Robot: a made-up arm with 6 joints.
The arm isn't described. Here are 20 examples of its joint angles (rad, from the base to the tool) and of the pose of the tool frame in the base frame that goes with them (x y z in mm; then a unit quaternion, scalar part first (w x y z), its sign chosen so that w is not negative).
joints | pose
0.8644 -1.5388 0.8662 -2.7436 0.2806 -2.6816 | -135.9 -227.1 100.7 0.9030 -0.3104 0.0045 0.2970
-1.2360 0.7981 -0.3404 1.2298 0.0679 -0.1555 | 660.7 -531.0 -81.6 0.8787 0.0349 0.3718 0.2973
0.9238 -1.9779 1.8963 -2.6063 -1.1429 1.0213 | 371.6 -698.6 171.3 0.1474 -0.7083 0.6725 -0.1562
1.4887 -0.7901 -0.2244 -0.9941 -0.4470 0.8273 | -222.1 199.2 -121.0 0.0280 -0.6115 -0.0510 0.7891
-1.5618 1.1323 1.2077 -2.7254 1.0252 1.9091 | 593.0 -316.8 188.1 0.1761 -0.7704 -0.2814 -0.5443
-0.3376 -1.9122 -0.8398 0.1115 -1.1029 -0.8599 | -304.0 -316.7 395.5 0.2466 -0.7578 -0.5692 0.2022
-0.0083 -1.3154 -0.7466 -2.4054 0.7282 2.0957 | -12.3 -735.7 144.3 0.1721 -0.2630 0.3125 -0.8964
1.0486 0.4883 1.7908 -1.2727 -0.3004 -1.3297 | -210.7 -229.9 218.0 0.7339 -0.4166 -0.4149 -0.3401
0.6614 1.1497 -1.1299 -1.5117 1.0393 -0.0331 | -0.9 -38.4 777.8 0.6714 -0.4840 -0.5072 0.2402
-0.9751 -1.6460 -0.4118 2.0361 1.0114 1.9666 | -338.3 -431.6 80.2 0.2189 -0.0907 0.0074 0.9715
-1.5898 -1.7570 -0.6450 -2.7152 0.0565 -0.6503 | 141.0 173.5 -402.6 0.2321 0.9506 0.0522 0.1993
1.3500 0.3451 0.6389 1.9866 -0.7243 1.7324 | 285.2 461.4 591.7 0.2782 -0.5306 -0.7517 -0.2758
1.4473 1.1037 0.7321 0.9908 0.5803 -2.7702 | 294.6 69.5 -72.2 0.6299 -0.1769 -0.6564 0.3757
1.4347 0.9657 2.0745 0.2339 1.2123 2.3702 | -275.5 132.0 380.5 0.5695 -0.1646 0.2597 0.7623
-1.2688 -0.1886 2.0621 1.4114 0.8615 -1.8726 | 338.3 44.2 -24.1 0.1339 -0.5167 0.7635 -0.3635
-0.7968 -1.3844 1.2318 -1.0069 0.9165 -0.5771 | 67.5 106.9 -175.1 0.0135 0.9888 0.1195 0.0887
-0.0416 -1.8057 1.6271 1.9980 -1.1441 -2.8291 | -262.9 -297.4 91.9 0.6380 -0.6134 0.4654 -0.0098
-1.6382 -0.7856 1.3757 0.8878 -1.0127 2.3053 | 252.3 -677.1 86.6 0.3971 0.2313 -0.2638 -0.8481
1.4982 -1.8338 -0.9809 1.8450 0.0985 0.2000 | 49.9 48.2 810.0 0.7852 -0.3695 -0.4546 0.2008
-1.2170 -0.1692 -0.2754 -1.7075 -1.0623 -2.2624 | -111.2 -127.3 298.3 0.4789 0.8627 0.0511 -0.1542
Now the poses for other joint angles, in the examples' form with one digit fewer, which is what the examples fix.
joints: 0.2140 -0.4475 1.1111 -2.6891 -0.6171 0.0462
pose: -372 -312 144 0.494 0.085 -0.451 -0.739
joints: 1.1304 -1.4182 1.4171 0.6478 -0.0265 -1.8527
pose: 223 174 44 0.112 0.614 -0.333 0.707
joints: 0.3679 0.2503 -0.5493 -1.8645 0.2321 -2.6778
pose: -32 -149 640 0.591 0.789 0.168 -0.005
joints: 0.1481 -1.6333 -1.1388 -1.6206 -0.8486 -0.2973
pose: -235 -197 -193 0.399 0.770 0.479 -0.136
